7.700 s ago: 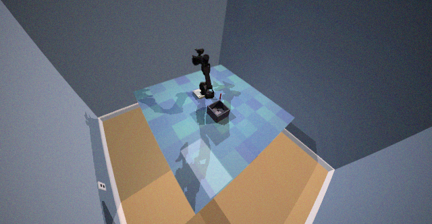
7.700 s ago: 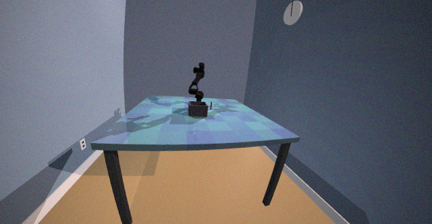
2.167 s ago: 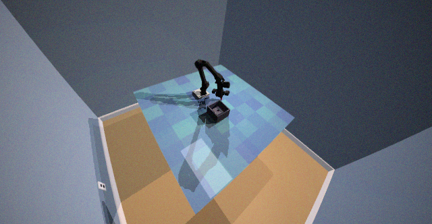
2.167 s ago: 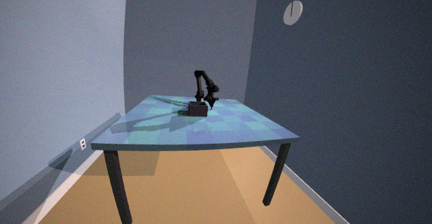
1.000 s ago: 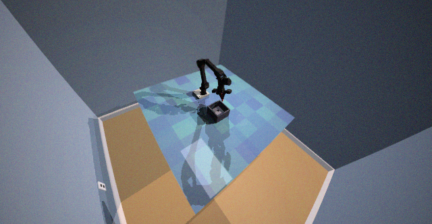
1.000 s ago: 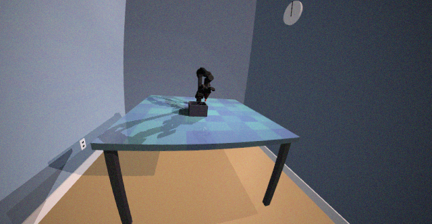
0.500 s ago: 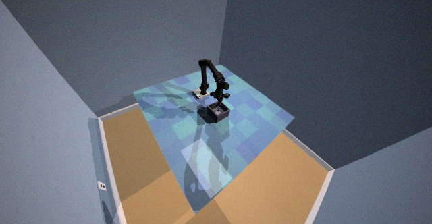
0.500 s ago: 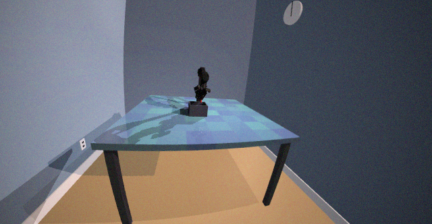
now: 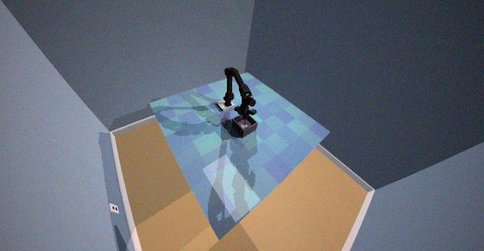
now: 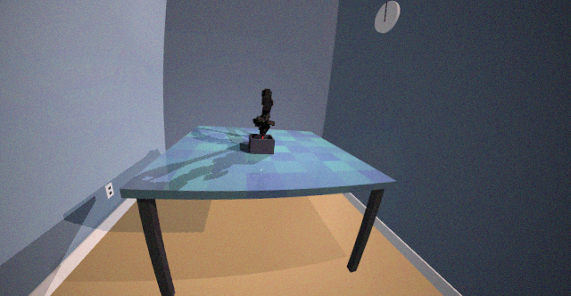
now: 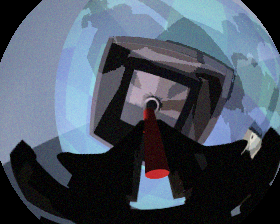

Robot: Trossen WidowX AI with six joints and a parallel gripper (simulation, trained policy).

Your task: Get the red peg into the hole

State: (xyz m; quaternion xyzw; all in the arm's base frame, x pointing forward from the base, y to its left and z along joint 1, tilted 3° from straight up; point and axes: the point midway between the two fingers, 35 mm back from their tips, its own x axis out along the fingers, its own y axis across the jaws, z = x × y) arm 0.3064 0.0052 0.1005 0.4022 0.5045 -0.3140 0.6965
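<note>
Now: gripper tip 20 mm below the red peg and 10 mm past it. From my gripper tip the other things lie so: dark box 70 mm below, 10 mm to the right, 10 mm ahead; grey plate 50 mm below, 10 mm to the right, 10 mm ahead.
</note>
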